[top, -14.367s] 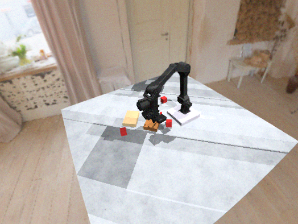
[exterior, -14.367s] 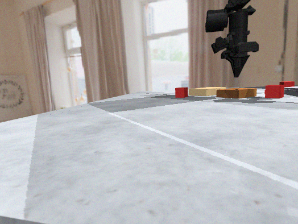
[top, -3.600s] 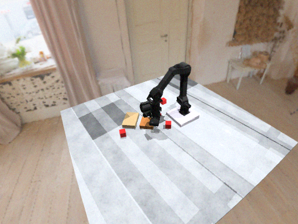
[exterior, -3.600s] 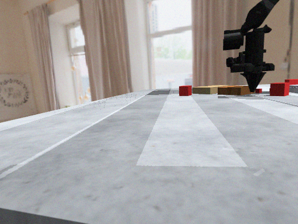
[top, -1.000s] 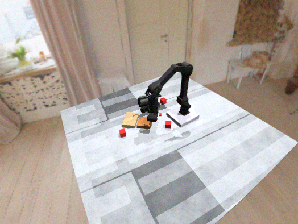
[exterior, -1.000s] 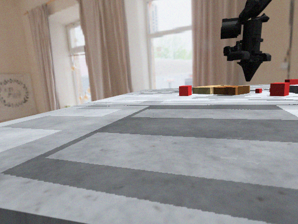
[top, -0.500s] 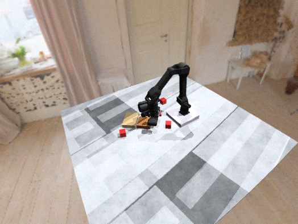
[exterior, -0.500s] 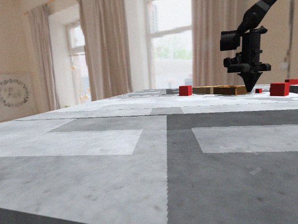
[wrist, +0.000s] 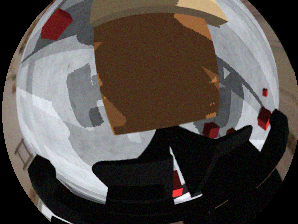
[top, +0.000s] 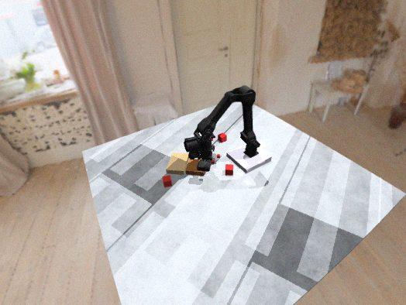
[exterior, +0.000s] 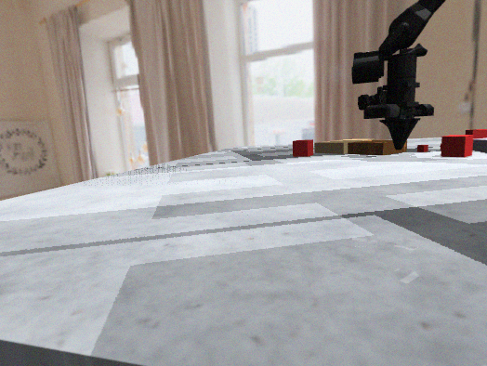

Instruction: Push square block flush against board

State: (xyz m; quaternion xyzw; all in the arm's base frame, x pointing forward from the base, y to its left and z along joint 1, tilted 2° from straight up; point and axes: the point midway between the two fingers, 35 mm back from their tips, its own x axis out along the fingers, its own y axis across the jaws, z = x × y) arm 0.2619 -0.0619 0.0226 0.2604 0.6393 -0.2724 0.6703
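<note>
Now: the square block 4 cm ahead of my gripper tip and 4 cm to the right of it. The rest, counted from my gripper tip: pale wooden board 10 cm ahead, 13 cm to the right.
</note>
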